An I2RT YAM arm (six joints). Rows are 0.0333 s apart.
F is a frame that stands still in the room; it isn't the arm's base.
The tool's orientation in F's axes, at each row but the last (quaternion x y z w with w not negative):
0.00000 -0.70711 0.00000 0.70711
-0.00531 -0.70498 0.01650 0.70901
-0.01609 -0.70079 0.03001 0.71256
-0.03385 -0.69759 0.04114 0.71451
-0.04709 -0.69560 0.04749 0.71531
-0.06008 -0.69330 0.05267 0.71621
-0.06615 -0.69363 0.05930 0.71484
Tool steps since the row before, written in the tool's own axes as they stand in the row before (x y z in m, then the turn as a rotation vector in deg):
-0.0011 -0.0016 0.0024 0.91 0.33 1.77
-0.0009 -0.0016 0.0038 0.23 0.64 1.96
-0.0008 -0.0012 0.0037 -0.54 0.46 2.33
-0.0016 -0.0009 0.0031 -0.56 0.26 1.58
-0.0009 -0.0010 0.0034 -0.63 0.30 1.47
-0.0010 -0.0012 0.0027 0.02 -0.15 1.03
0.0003 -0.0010 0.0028 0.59 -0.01 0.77
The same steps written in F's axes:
-0.0024 -0.0016 -0.0011 -1.77 0.33 0.91
-0.0038 -0.0017 -0.0008 -1.97 0.62 0.22
-0.0037 -0.0013 -0.0007 -2.35 0.38 -0.53
-0.0031 -0.0011 -0.0014 -1.60 0.18 -0.55
-0.0034 -0.0011 -0.0007 -1.49 0.22 -0.62
-0.0027 -0.0013 -0.0007 -1.03 -0.13 0.08
-0.0028 -0.0009 0.0006 -0.75 0.10 0.60

